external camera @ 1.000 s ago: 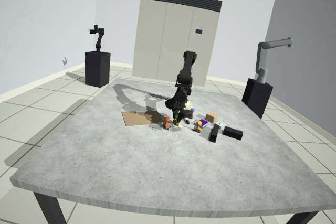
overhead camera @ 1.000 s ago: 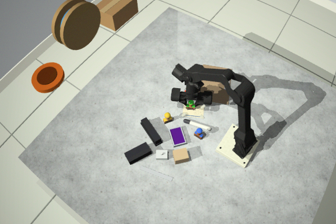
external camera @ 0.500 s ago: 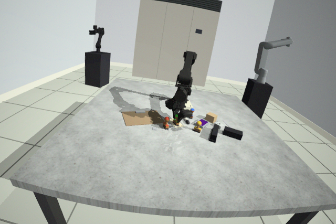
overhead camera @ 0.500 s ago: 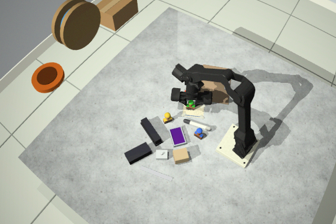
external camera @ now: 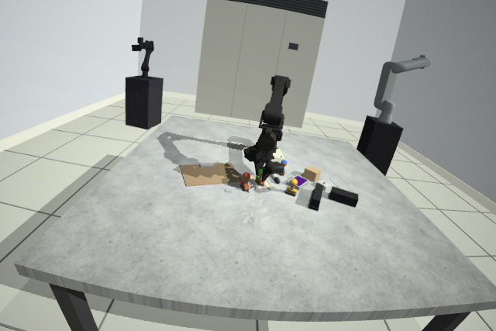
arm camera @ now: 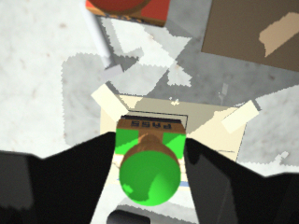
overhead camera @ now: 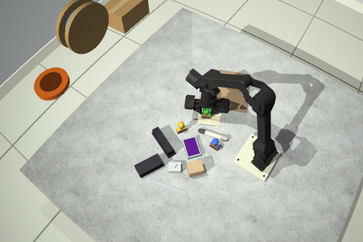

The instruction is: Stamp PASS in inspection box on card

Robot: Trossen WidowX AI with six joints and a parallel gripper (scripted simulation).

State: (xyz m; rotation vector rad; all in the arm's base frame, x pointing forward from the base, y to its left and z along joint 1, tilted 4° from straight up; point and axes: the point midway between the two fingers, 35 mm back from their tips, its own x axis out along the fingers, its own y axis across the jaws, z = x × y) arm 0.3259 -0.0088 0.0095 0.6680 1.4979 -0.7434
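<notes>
Now: the green pass stamp right at my gripper tip. Also, from my gripper tip: white marker 7 cm behind, 6 cm to the left, 1 cm below; then cream card 2 cm behind, 2 cm below; then red-knobbed stamp 6 cm ahead, 5 cm to the right.
</notes>
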